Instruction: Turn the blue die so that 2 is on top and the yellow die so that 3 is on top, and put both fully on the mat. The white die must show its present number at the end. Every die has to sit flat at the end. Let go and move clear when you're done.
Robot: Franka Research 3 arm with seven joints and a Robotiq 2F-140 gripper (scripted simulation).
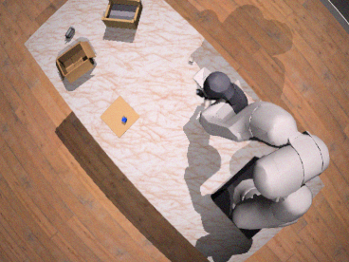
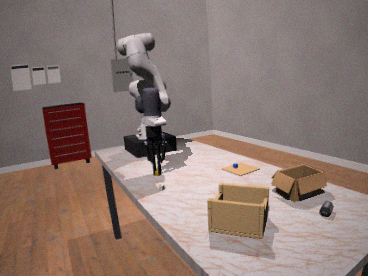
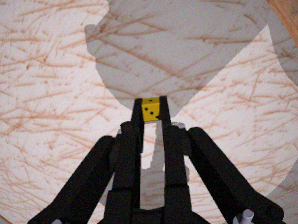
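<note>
My gripper is now 21 cm short of the tan mat, 37 cm to the right of it and 3 cm above it. Round my hand: yellow die: 2 cm below; white die: 18 cm ahead, 6 cm to the right, 2 cm below; blue die: 18 cm ahead, 36 cm to the left, 2 cm below.
</note>
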